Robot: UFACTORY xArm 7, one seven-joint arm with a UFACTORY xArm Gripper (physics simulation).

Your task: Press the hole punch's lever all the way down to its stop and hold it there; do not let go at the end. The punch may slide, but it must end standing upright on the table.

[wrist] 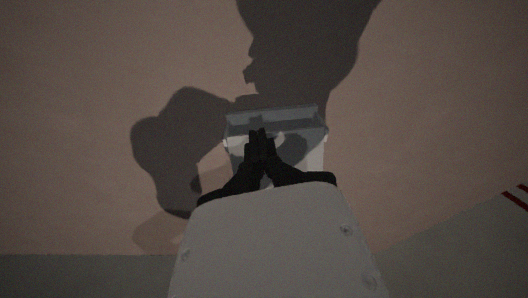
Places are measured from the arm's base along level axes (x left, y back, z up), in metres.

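Pixels of known places: gripper, fingertip midpoint: [259, 139].
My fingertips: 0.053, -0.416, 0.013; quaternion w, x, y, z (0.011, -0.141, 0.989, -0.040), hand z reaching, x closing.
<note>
Behind a point stands the place of what it marks, as x, y, z.
The hole punch [316, 155] @(-0.015, -0.397, 0.017) is a grey-white boxy body in the middle of the wrist view, standing on the table, with a wide trough-like part along its far side. My gripper [259, 139] @(0.053, -0.416, 0.013) is shut and empty. Its black fingertips lie over the punch's top, left of its middle and near the far edge. The fingers and the white gripper housing hide the near part of the punch. Whether the tips touch the lever, and how far down the lever is, I cannot tell.
The brownish table top [425, 100] @(-0.176, -0.445, -0.046) surrounds the punch, with dark arm shadows at the left and far side. The table's near edge runs low in the view, with grey floor [465, 255] beyond it. Red stripes [515, 200] mark the floor at the right.
</note>
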